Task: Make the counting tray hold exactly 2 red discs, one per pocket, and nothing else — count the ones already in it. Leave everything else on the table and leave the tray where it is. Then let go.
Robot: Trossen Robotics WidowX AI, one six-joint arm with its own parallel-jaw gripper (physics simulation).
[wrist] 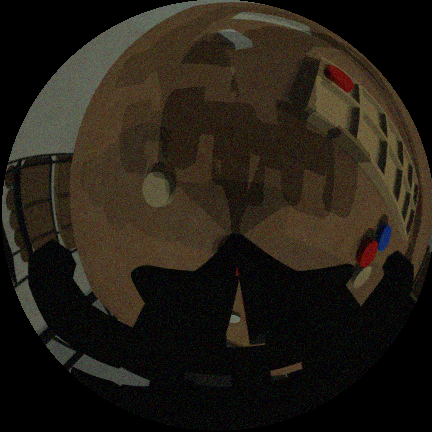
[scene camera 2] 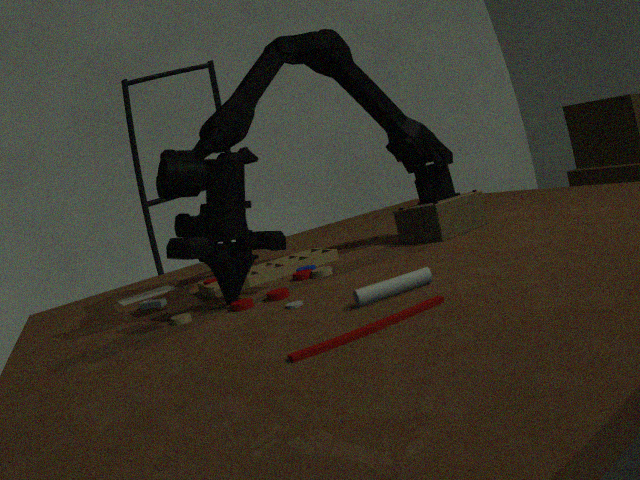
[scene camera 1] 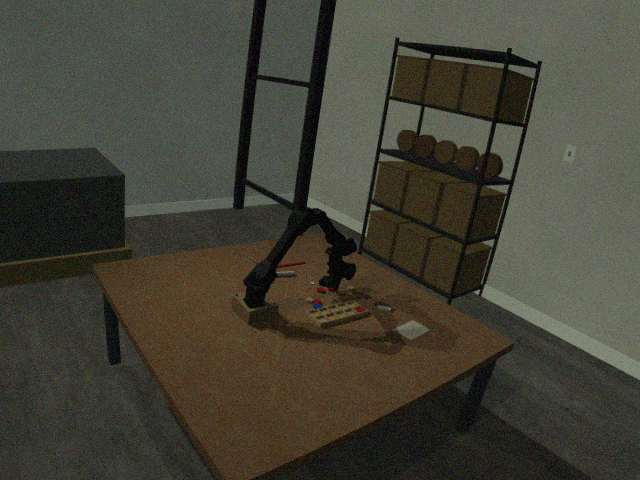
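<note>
The tan counting tray [scene camera 1: 337,322] [scene camera 2: 280,270] [wrist: 332,103] lies in front of the arm's base. One red disc [scene camera 1: 361,310] [wrist: 339,77] sits in its end pocket; the other pockets I can see look empty. My gripper [scene camera 1: 330,286] [scene camera 2: 231,298] [wrist: 234,238] is shut and empty, tips down at the table. A loose red disc [scene camera 2: 242,304] [scene camera 1: 321,290] lies right beside the tips, mostly hidden in the wrist view. A second loose red disc [scene camera 2: 277,293] lies a little further on. A red disc [wrist: 367,254] [scene camera 2: 301,274], a blue disc [wrist: 383,236] [scene camera 2: 305,268] and a pale disc [wrist: 362,277] lie together by the tray.
A tan disc [wrist: 157,189] [scene camera 2: 181,319] and a small pale disc [scene camera 2: 294,304] lie loose. A white cylinder [scene camera 2: 391,286] and a red rod [scene camera 2: 366,329] lie behind the arm. A grey block [wrist: 235,38] [scene camera 1: 385,308] and a white card [scene camera 1: 412,330] lie past the tray.
</note>
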